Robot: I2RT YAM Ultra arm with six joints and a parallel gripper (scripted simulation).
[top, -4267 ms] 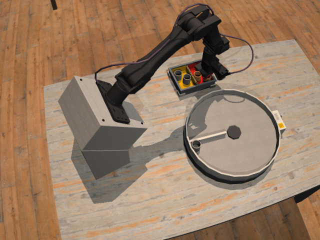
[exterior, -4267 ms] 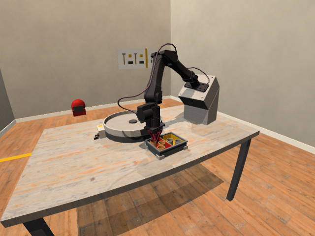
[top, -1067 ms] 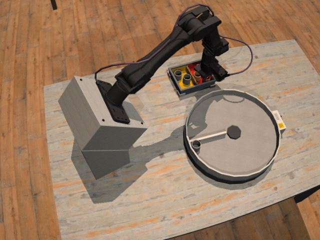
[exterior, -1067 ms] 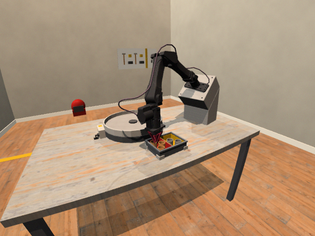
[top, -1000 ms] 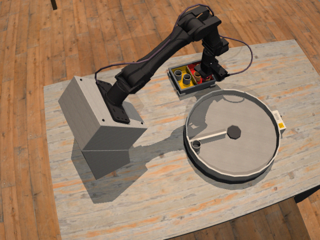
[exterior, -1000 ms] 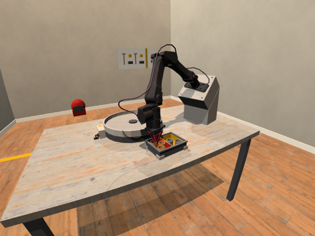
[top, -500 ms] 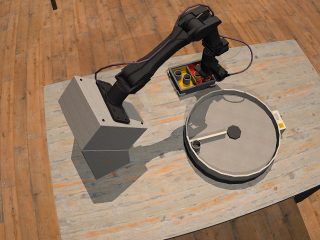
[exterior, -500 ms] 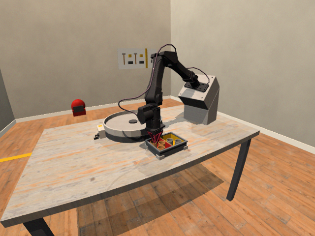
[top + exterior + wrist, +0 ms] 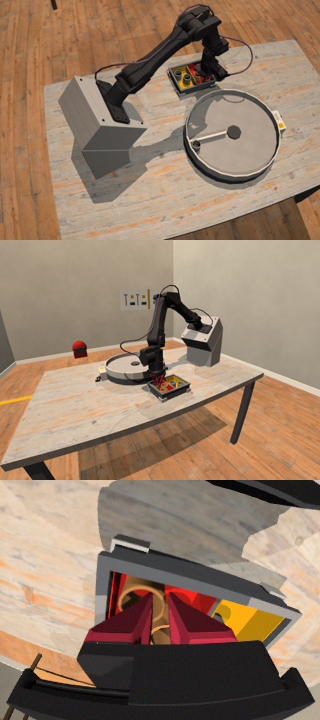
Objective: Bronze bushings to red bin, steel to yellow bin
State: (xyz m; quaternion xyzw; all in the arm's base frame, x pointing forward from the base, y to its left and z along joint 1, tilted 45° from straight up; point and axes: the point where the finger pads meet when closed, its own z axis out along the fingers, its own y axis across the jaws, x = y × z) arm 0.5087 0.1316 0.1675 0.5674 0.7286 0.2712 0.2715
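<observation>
My hand is 40 mm to the right of the red bin and 20 mm above it. Also, from my hand: turntable (310 mm to the right, 10 mm behind, 10 mm above); two-part bin tray (40 mm to the left, 40 mm behind, 20 mm below); yellow bin (90 mm behind, 40 mm to the left, 20 mm below).
</observation>
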